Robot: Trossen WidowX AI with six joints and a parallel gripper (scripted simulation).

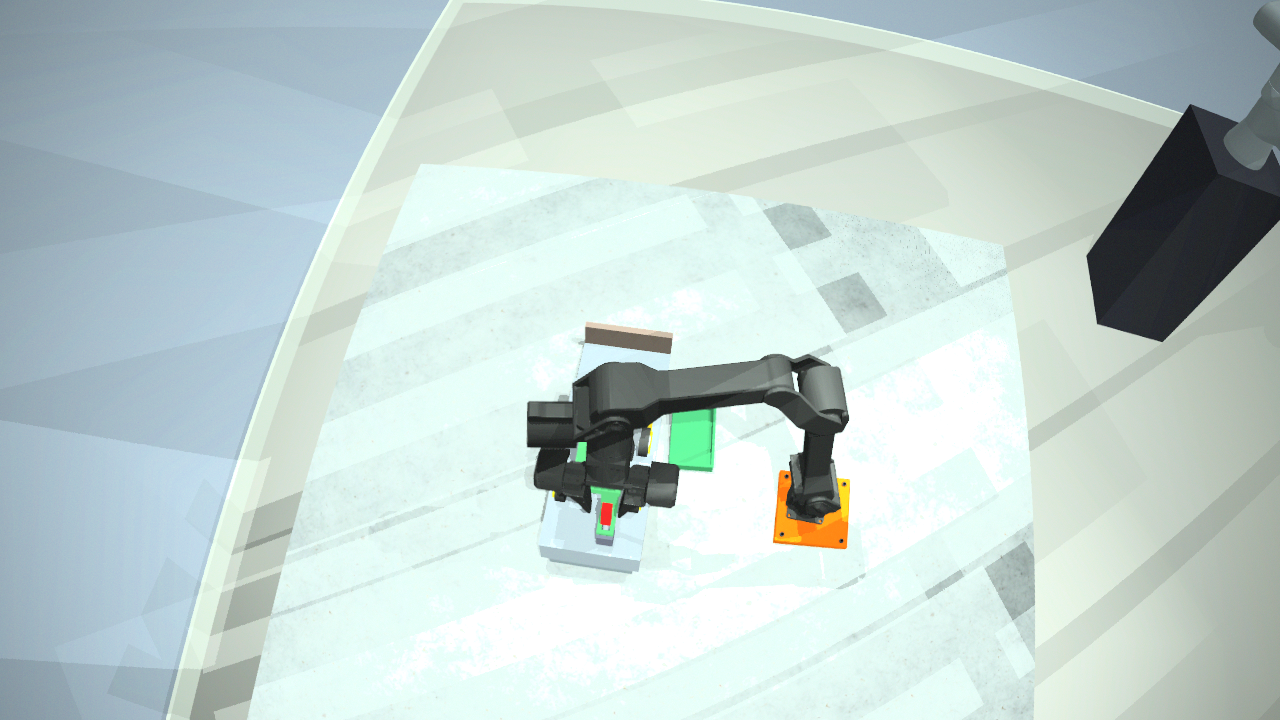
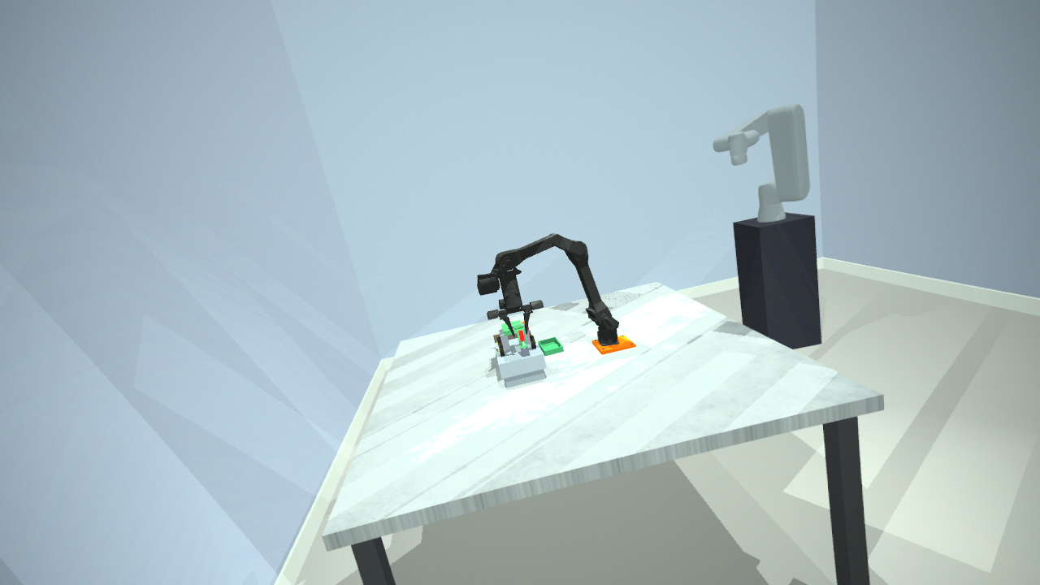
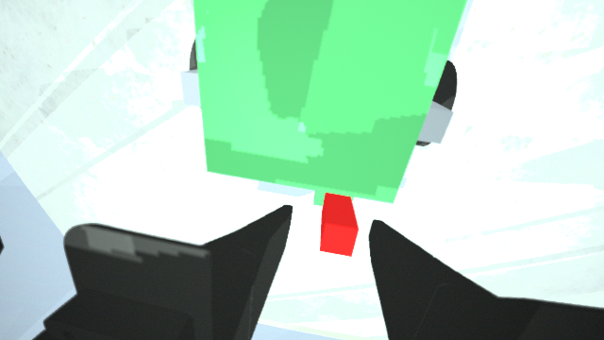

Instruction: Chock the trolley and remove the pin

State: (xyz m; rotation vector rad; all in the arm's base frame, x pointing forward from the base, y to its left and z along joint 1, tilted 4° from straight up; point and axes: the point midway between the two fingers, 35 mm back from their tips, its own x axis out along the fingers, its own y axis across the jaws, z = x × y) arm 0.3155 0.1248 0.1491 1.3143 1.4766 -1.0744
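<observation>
My gripper tip is 20 mm above the red-headed stop pin and 10 mm to the right of it. The rest, counted from my gripper tip: yellow chock 200 mm to the right, 70 mm below, 20 mm behind; then green-topped trolley 100 mm to the right, 40 mm below, 20 mm ahead; then grey ramp block 100 mm to the right, 100 mm below, 20 mm ahead.
</observation>
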